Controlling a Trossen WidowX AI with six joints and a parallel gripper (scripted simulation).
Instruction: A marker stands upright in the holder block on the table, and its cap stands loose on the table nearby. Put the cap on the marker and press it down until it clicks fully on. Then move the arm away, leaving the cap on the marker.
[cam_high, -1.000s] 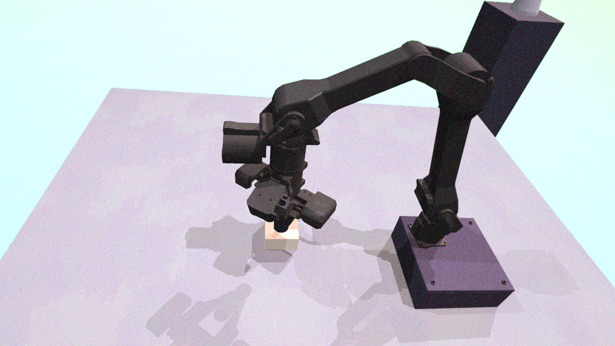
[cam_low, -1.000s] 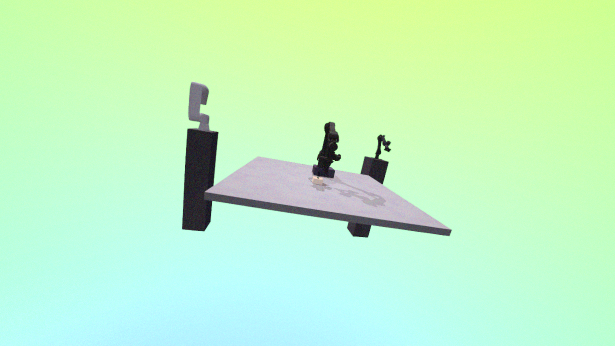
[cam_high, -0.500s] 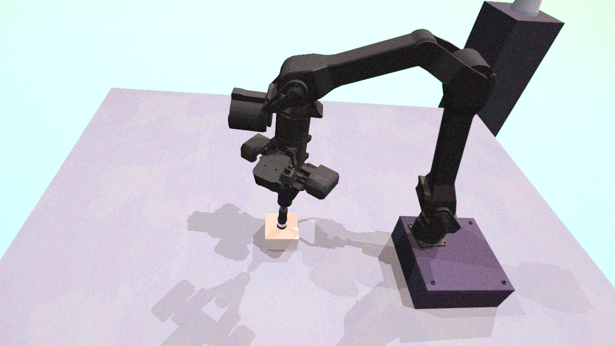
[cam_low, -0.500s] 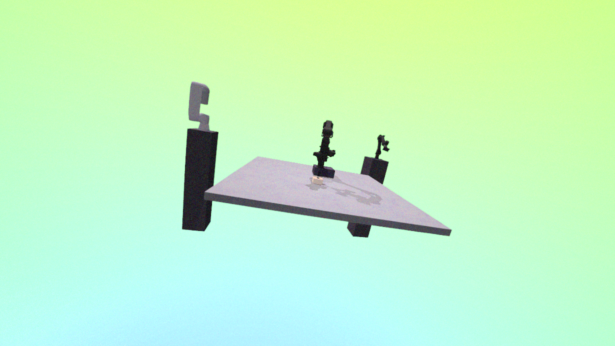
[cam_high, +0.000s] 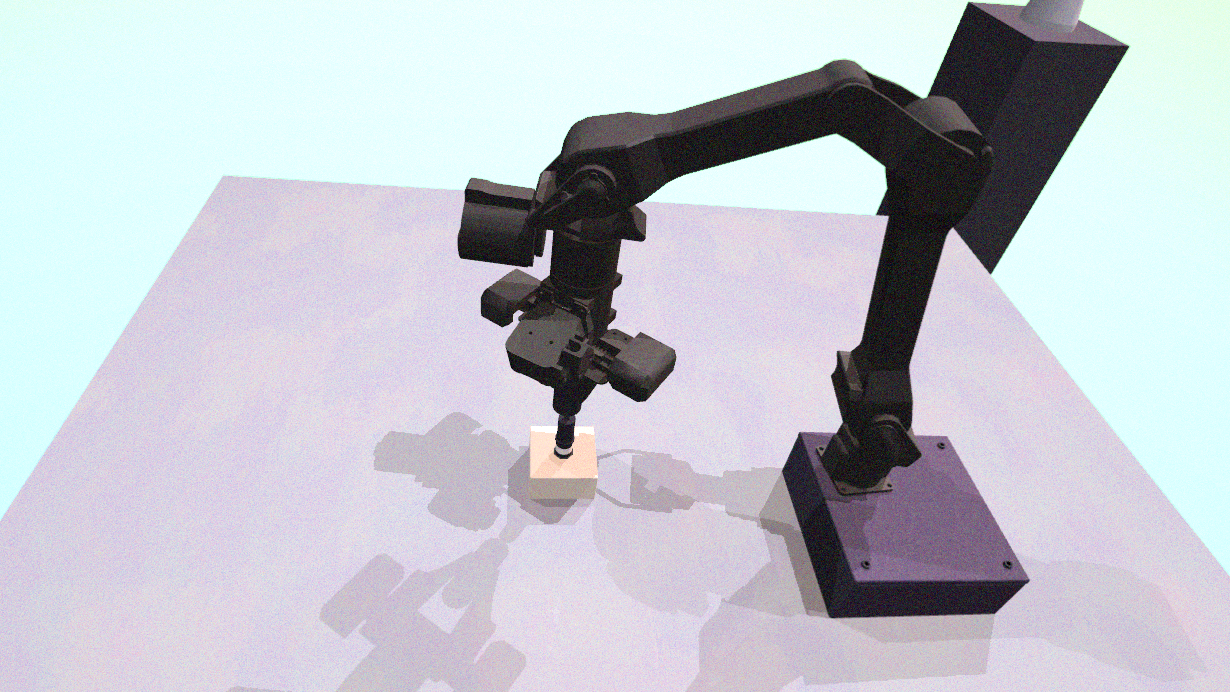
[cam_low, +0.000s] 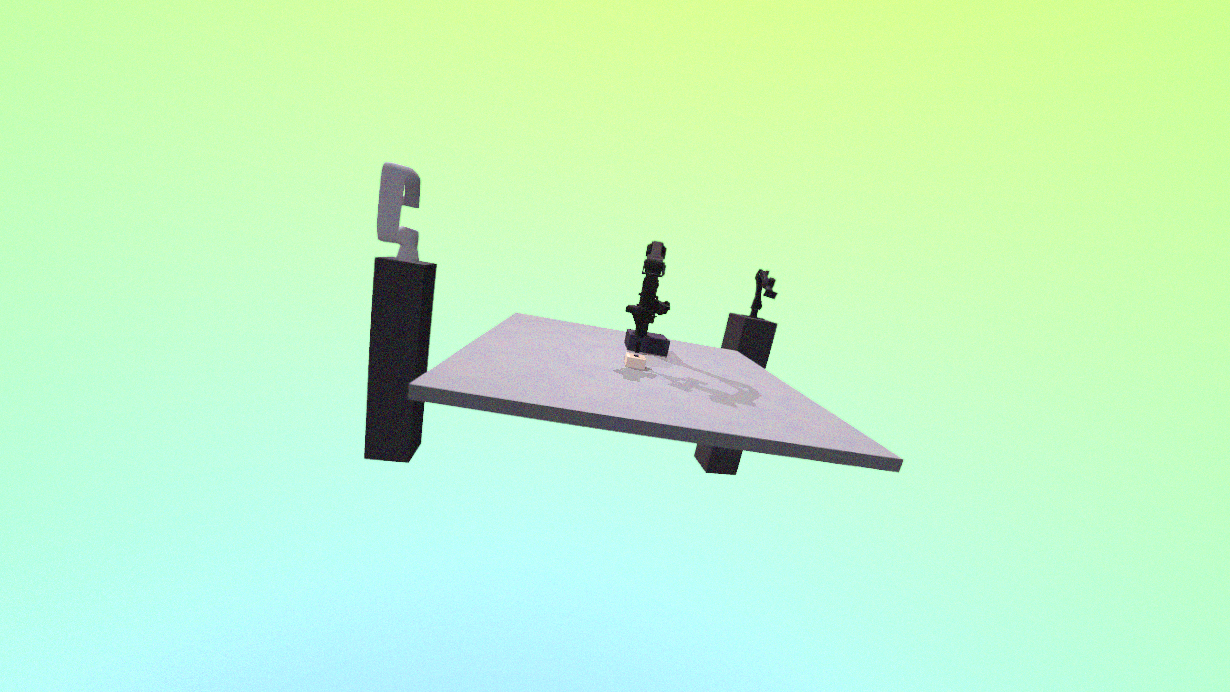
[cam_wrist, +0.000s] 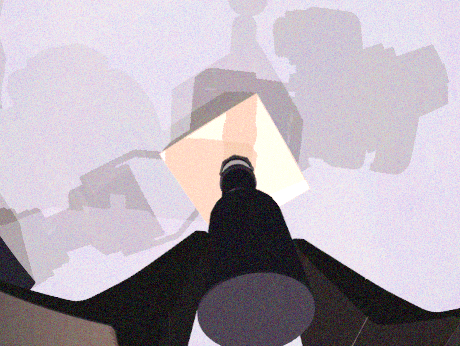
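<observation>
Now: the holder block 110 mm below my gripper tip. Also, from my gripper tip: dark cap 10 mm above.
</observation>
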